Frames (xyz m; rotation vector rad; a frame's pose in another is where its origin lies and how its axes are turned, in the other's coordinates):
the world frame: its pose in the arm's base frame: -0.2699 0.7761 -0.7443 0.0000 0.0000 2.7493
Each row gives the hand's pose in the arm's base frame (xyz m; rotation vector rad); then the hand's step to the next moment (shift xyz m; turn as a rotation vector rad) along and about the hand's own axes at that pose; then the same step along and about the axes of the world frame.
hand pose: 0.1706 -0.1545 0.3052 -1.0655 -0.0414 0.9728
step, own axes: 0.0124 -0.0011 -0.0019 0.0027 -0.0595 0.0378
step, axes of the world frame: -0.0057 -0.0100 -0.0052 -0.0129 -0.0284 0.0633
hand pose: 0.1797 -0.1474 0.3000 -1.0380 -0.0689 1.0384
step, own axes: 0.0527 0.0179 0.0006 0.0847 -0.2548 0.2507
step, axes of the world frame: 0.0003 -0.0441 -0.0340 -0.0085 -0.2249 0.2903
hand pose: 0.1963 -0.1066 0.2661 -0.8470 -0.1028 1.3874
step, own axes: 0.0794 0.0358 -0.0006 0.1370 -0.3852 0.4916
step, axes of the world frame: 0.0360 -0.0588 -0.0533 0.0634 -0.3733 0.5152
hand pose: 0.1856 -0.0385 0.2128 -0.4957 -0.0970 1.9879
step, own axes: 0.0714 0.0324 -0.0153 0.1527 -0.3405 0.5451
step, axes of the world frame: 0.0620 -0.0235 -0.0445 0.1231 -0.3498 0.5467
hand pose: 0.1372 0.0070 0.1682 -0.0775 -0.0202 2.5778
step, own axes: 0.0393 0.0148 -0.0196 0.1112 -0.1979 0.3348
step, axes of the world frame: 0.0401 0.0075 -0.0220 0.0947 -0.2068 0.3345
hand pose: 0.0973 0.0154 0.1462 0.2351 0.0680 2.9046
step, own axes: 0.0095 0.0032 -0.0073 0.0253 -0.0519 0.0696
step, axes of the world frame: 0.0098 0.0053 -0.0055 0.0236 -0.0532 0.0692
